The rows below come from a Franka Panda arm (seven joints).
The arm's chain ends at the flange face. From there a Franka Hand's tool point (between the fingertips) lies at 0.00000 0.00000 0.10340 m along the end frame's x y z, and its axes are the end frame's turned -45 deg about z.
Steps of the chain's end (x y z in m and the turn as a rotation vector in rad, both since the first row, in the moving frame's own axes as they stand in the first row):
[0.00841 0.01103 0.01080 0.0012 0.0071 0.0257]
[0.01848 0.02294 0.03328 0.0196 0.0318 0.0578]
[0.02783 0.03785 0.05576 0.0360 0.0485 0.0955]
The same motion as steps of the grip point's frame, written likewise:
[-0.00125 0.01419 0.01080 -0.0042 0.0059 0.0257]
[0.00058 0.03029 0.03321 -0.0086 0.0363 0.0578]
[-0.00096 0.04765 0.05557 -0.0088 0.0598 0.0955]

